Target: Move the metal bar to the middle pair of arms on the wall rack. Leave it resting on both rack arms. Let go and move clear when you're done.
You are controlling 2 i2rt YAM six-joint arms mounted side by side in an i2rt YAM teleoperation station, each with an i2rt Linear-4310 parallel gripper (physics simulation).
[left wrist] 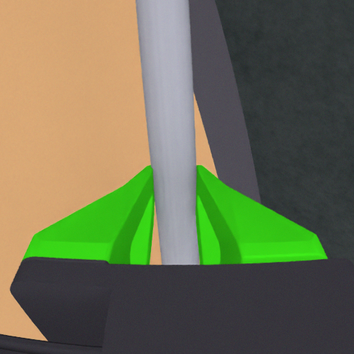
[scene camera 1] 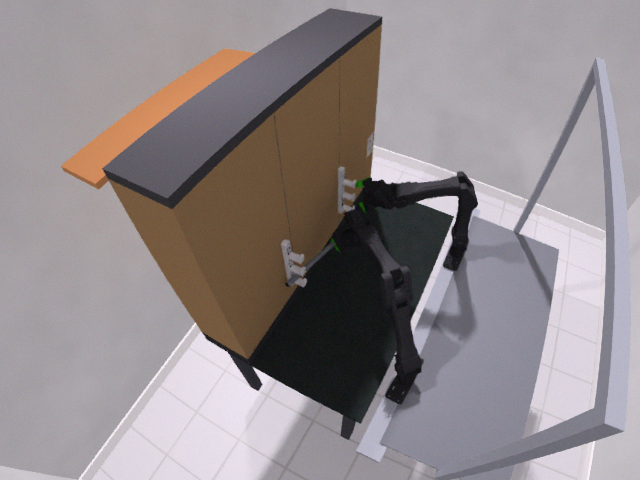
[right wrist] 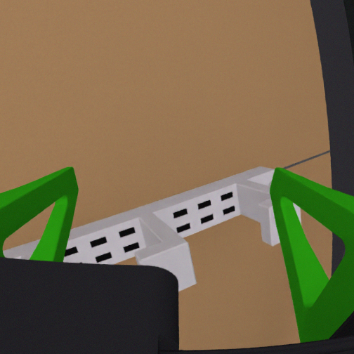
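The grey metal bar [scene camera 1: 319, 257] [left wrist: 167, 100] slants from the left rack strip [scene camera 1: 285, 258] to my left gripper [scene camera 1: 334, 244] [left wrist: 174, 176], which is shut on it. The bar's far end lies at that strip's lowest arm, close to the wall; its near end is hidden by the gripper. The right rack strip [scene camera 1: 341, 191] [right wrist: 205, 202] has three stubby arms. My right gripper [scene camera 1: 362, 194] [right wrist: 173, 178] is open and empty in front of this strip. In the right wrist view, the middle arm [right wrist: 167, 262] shows between its fingers and the lowest arm is partly behind one finger.
The brown wall panel [scene camera 1: 227, 242] [right wrist: 175, 100] stands behind the dark table top [scene camera 1: 320, 330]. My two grippers are close together near the right strip. A wall outlet [scene camera 1: 369, 145] is farther right. A grey frame [scene camera 1: 615, 258] stands behind the arms.
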